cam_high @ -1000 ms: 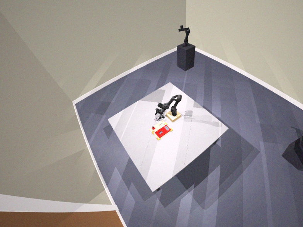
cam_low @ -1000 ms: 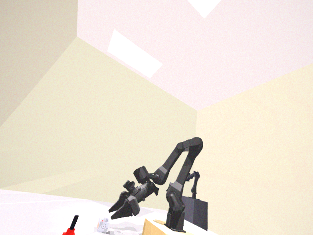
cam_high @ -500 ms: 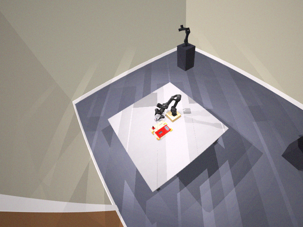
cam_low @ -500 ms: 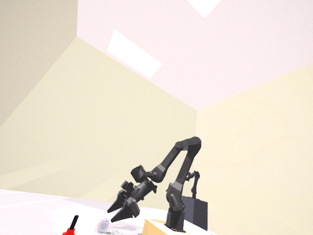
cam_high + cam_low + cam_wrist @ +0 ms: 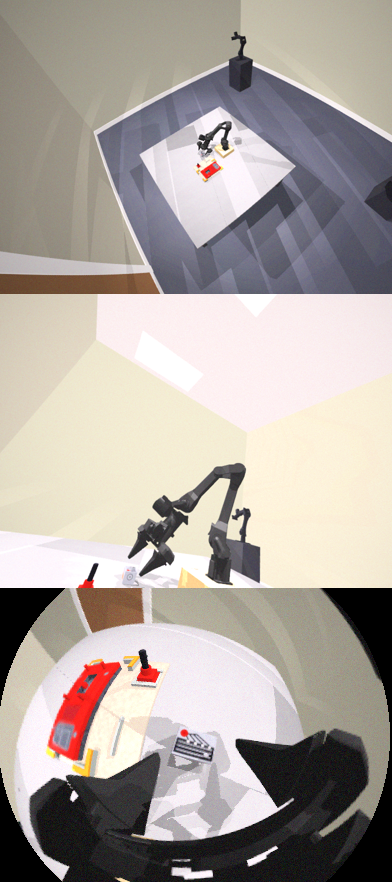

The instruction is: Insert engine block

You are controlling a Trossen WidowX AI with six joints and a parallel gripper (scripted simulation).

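The grey engine block lies 20 mm below my gripper tip.
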